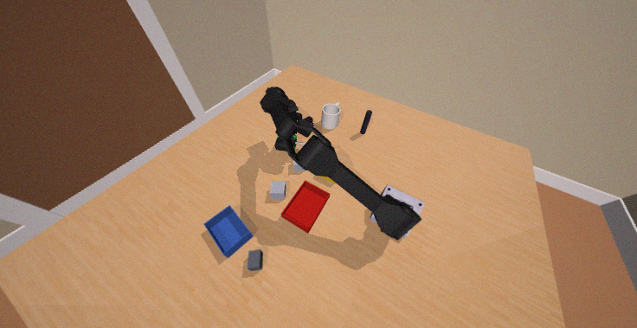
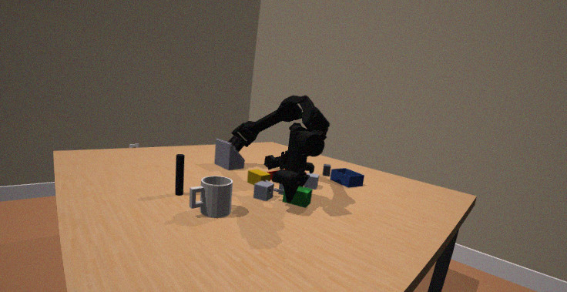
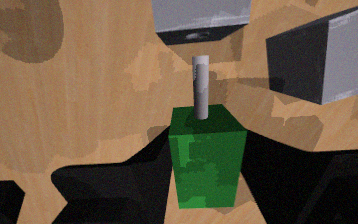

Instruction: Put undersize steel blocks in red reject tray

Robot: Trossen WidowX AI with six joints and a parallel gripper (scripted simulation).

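Now: gripper tip 80 mm past the steel block, 70 mm to the right of it and 10 mm below it. The rest, counted from my gripper tip: mug 230 mm to the right, 80 mm behind, 20 mm above; yellow gauge 170 mm behind, 50 mm to the left, 10 mm above; green gauge 20 mm above, 10 mm behind.
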